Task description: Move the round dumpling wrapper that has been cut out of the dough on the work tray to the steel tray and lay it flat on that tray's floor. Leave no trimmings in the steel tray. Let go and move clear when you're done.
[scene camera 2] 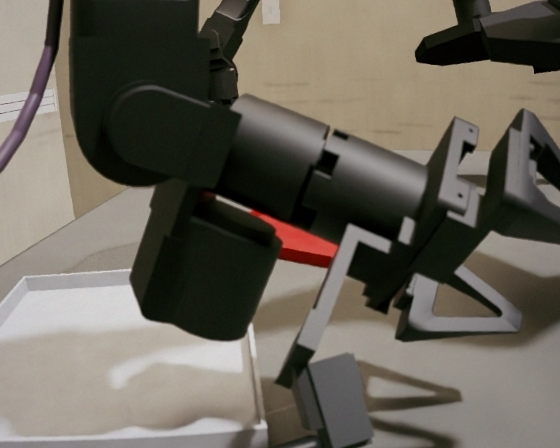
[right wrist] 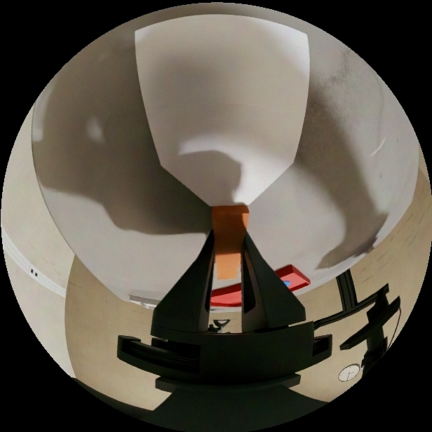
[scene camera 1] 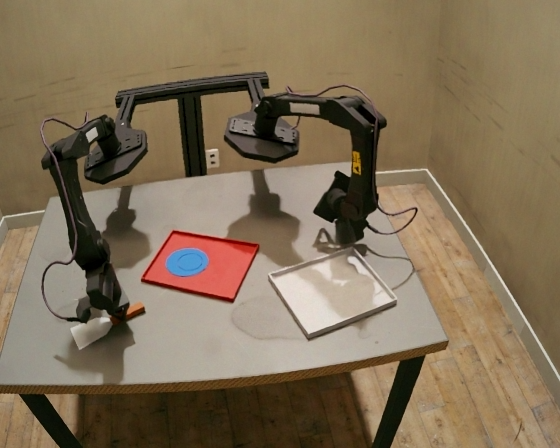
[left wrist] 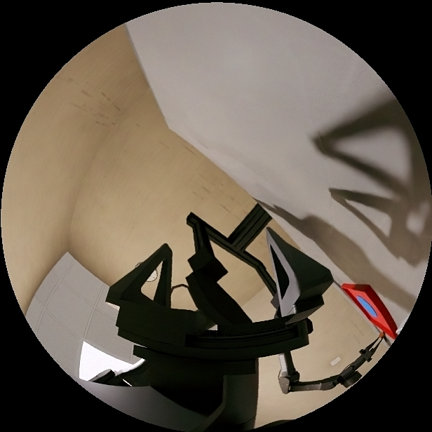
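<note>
The round wrapper [scene camera 1: 190, 260] lies inside a ring of blue dough trimmings [scene camera 1: 173, 262] on the red work tray [scene camera 1: 230, 270] [left wrist: 384, 317] [right wrist: 295, 275]. The shallow pale steel tray [scene camera 1: 310, 305] [scene camera 2: 50, 310] stands to its right in scene camera 1, with no dough on its floor. My right gripper [scene camera 1: 120, 315] [right wrist: 228, 234] is shut on the orange handle of a scraper [scene camera 1: 90, 334] [right wrist: 225, 100], whose broad pale blade points away from the trays, low over the table. My left gripper [left wrist: 214, 240] is open and empty, beyond the steel tray's far edge in scene camera 1.
The left arm [scene camera 1: 364, 165] stands bent behind the steel tray. The right arm [scene camera 1: 75, 210] reaches down left of the work tray. A black frame [scene camera 1: 192, 135] stands behind the table's back edge. The table's front edge [scene camera 1: 225, 382] runs below the scraper and trays.
</note>
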